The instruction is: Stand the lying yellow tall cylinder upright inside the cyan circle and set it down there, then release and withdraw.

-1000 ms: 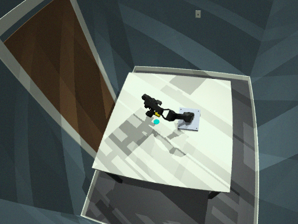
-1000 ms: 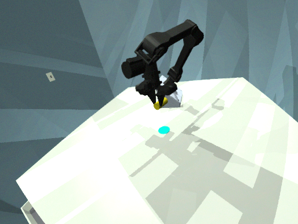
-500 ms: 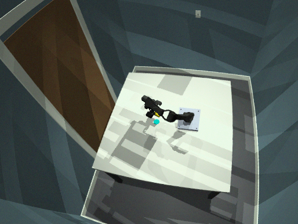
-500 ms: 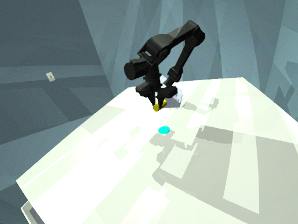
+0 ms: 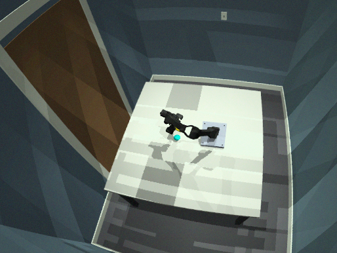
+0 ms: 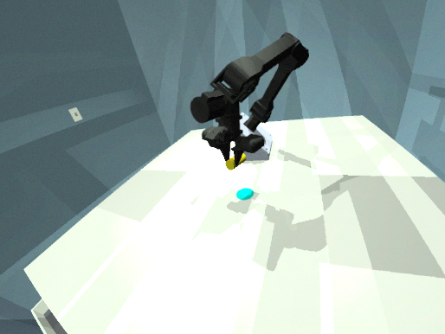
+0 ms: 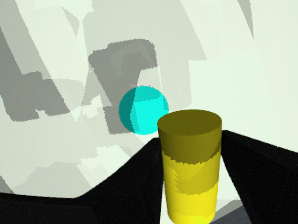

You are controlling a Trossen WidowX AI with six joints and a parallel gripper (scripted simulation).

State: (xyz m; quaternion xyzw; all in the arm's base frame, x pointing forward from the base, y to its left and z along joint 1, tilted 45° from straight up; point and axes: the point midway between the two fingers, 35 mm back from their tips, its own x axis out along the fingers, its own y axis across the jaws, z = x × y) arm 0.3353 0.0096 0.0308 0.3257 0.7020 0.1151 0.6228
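Right now my gripper tip is 12 cm above the cyan circle and 2 cm to the right of it. Also, from my gripper tip: yellow cylinder 2 cm behind, 1 cm to the left.
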